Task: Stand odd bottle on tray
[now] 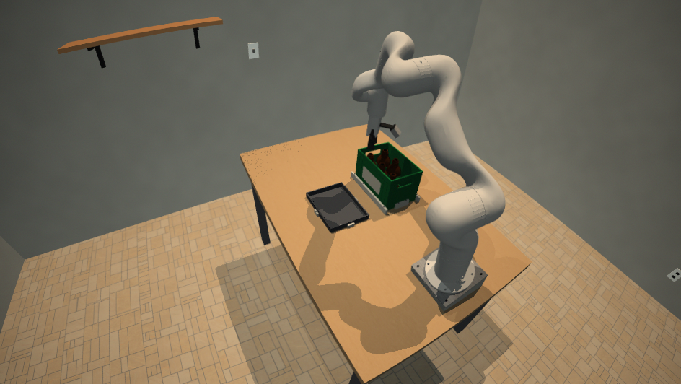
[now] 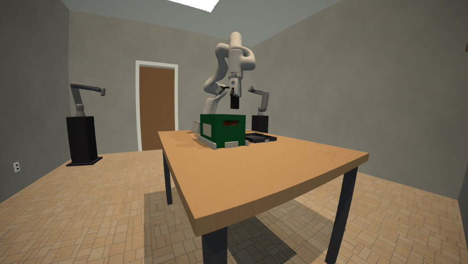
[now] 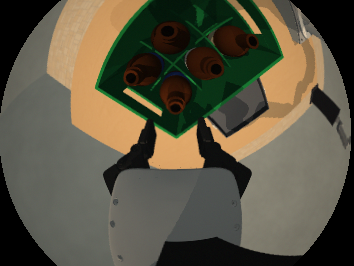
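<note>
Now: the green crate 8 cm behind my hand, 6 cm to the right of it and 14 cm below it. The rest, counted from my hand: brown bottle (17 cm behind, 3 cm to the right, 14 cm below); black tray (13 cm behind, 22 cm to the left, 21 cm below).
</note>
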